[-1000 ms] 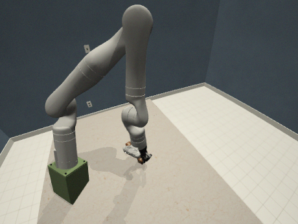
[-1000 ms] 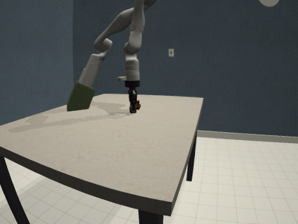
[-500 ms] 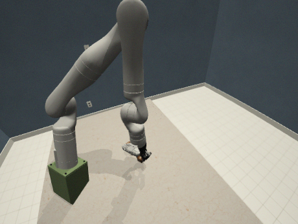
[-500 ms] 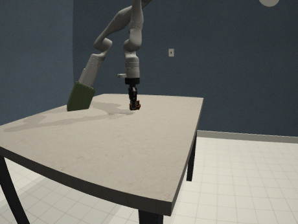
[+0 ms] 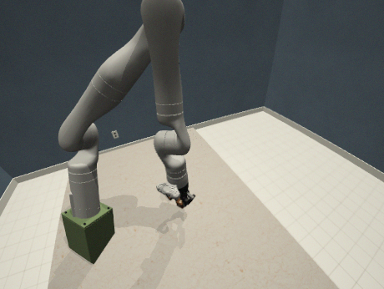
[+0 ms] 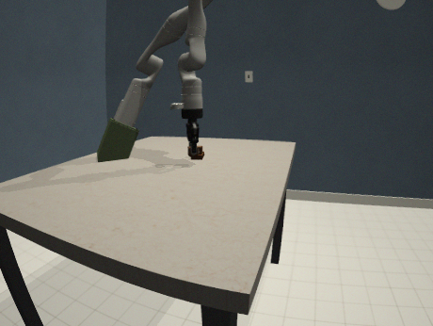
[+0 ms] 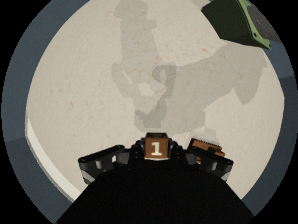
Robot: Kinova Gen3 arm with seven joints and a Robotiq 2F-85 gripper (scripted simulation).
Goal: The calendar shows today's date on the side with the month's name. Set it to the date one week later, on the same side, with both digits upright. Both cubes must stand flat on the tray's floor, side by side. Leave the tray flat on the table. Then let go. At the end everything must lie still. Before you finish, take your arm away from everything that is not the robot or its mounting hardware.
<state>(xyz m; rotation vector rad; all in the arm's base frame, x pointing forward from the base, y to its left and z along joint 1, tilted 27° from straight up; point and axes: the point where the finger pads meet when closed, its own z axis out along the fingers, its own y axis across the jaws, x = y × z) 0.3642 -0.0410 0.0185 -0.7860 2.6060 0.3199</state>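
The brown calendar tray lies 10 cm to the left of my hand, 5 cm below it and 3 cm behind it. Also, from my hand: brown digit cube: 1 cm below.
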